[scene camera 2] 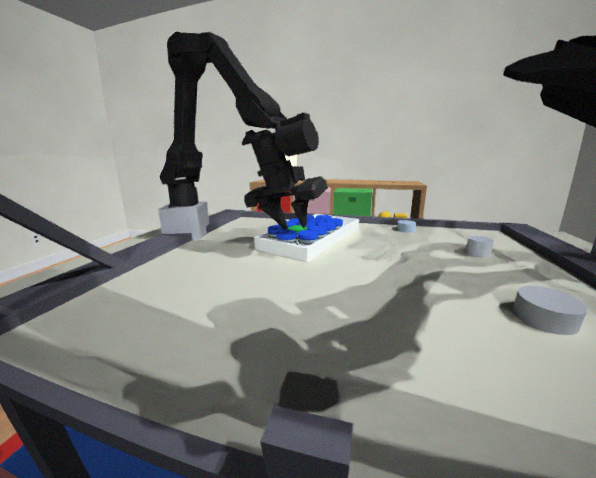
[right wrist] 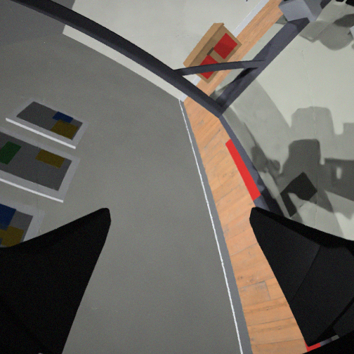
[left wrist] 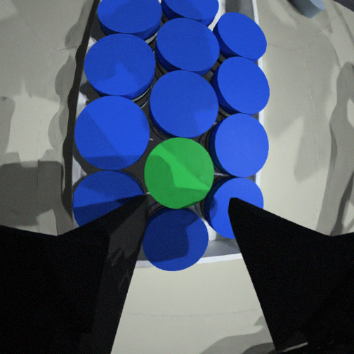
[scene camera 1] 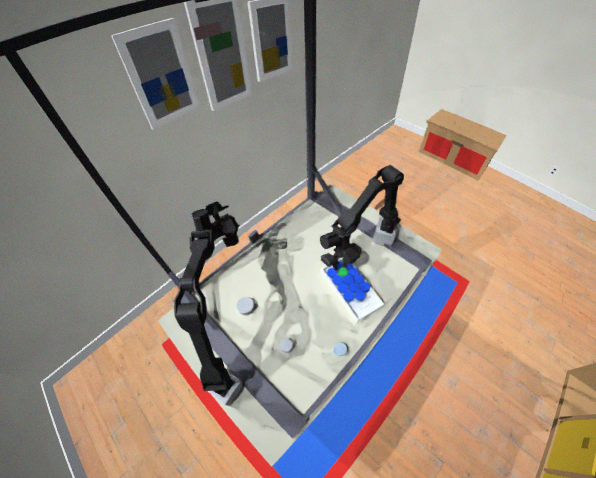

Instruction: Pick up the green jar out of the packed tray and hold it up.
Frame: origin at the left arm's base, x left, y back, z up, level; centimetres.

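Seen in the pictures: left gripper, fingertip midpoint: (scene camera 2: 294,227) (scene camera 1: 340,268); right gripper, fingertip midpoint: (scene camera 1: 233,215); left arm's base at its link origin: (scene camera 2: 183,204) (scene camera 1: 387,227); right arm's base at its link origin: (scene camera 1: 222,384).
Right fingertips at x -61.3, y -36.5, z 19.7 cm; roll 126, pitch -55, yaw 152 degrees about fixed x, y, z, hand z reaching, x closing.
Note:
Pixels of each thing's top centre, then the offset from my right fingertips to it.
- green jar at its top centre: (scene camera 2: 297,227) (scene camera 1: 343,271) dx +48.3, dy +6.2, dz -23.8 cm
- large grey disc at its top centre: (scene camera 2: 551,298) (scene camera 1: 244,304) dx +14.7, dy -25.1, dz -25.4 cm
- small grey cylinder at its top centre: (scene camera 2: 480,238) (scene camera 1: 285,345) dx +38.6, dy -33.6, dz -24.9 cm
- light-blue cylinder at its top centre: (scene camera 2: 407,222) (scene camera 1: 340,348) dx +58.7, dy -26.4, dz -26.1 cm
The green jar (scene camera 1: 343,272) (scene camera 2: 297,228) (left wrist: 179,173) stands in the white tray (scene camera 1: 370,306) (scene camera 2: 282,247) (left wrist: 220,258), packed among blue-lidded jars (scene camera 1: 354,288) (scene camera 2: 308,235) (left wrist: 184,103). My left gripper (scene camera 2: 295,228) (left wrist: 188,203) is part open, with nothing between its fingers. In the left wrist view its fingertips lie below the green lid, one toward each side, over the blue lids nearest the tray's end. Whether the tips touch any lid I cannot tell. The jars' bodies are mostly hidden under their lids. My right gripper (right wrist: 181,215) is wide open and empty, raised away from the tray.
A large grey disc (scene camera 1: 245,305) (scene camera 2: 550,309), a small grey cylinder (scene camera 1: 286,345) (scene camera 2: 479,246) and a light-blue cylinder (scene camera 1: 340,349) (scene camera 2: 406,226) stand on the table. A dark frame borders the table, with an upright post (scene camera 1: 310,100) at its far corner in scene camera 1.

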